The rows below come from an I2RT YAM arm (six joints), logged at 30 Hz.
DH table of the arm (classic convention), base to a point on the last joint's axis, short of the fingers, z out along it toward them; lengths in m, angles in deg. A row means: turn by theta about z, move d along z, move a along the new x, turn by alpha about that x. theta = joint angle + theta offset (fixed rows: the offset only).
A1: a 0.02; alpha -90; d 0.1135; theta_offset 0
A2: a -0.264; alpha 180; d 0; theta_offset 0
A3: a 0.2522; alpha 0; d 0; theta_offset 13.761
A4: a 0.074; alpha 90; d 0; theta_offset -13.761
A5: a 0; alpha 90; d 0; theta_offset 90
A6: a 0; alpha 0; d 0.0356; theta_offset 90
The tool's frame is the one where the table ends.
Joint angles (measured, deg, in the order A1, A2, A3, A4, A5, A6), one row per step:
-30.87 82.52 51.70 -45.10 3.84 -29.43
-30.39 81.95 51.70 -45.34 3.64 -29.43
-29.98 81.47 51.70 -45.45 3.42 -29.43
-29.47 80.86 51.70 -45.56 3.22 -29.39
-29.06 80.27 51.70 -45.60 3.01 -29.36
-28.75 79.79 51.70 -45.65 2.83 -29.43
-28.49 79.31 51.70 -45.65 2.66 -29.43
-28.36 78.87 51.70 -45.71 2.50 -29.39
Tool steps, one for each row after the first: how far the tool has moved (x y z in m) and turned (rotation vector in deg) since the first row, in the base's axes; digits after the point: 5 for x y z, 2 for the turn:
0.00007 0.00256 0.00219 0.00 -0.38 0.53
0.00027 0.00469 0.00407 0.00 -0.81 0.99
0.00048 0.00728 0.00647 -0.08 -1.35 1.52
0.00056 0.00943 0.00881 -0.17 -1.93 1.96
0.00053 0.01111 0.01069 -0.24 -2.38 2.38
0.00044 0.01256 0.01259 -0.33 -2.87 2.69
0.00002 0.01354 0.01430 -0.37 -3.29 2.83

